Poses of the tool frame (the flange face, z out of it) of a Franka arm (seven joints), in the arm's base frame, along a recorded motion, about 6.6 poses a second.
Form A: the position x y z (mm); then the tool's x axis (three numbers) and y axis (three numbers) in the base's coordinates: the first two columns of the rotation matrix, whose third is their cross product.
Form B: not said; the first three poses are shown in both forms.
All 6 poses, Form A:
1: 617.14 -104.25 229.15 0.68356 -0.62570 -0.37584 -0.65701 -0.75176 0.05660
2: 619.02 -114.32 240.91 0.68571 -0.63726 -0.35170 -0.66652 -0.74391 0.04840
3: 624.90 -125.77 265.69 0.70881 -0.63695 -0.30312 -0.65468 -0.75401 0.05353
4: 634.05 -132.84 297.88 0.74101 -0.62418 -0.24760 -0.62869 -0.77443 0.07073
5: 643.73 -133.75 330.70 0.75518 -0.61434 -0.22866 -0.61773 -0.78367 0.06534
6: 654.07 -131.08 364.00 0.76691 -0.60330 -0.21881 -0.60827 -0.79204 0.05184
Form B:
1:
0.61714 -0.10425 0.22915
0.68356 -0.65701 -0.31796
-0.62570 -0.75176 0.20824
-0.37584 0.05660 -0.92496

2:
0.61902 -0.11432 0.24091
0.68571 -0.66652 -0.29248
-0.63726 -0.74391 0.20123
-0.35170 0.04840 -0.93485

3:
0.62490 -0.12577 0.26569
0.70881 -0.65468 -0.26265
-0.63695 -0.75401 0.16050
-0.30312 0.05353 -0.95145

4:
0.63405 -0.13284 0.29788
0.74101 -0.62869 -0.23590
-0.62418 -0.77443 0.10325
-0.24760 0.07073 -0.96628

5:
0.64373 -0.13375 0.33070
0.75518 -0.61773 -0.21933
-0.61434 -0.78367 0.09191
-0.22866 0.06534 -0.97131

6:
0.65407 -0.13108 0.36400
0.76691 -0.60827 -0.20458
-0.60330 -0.79204 0.09334
-0.21881 0.05184 -0.97439

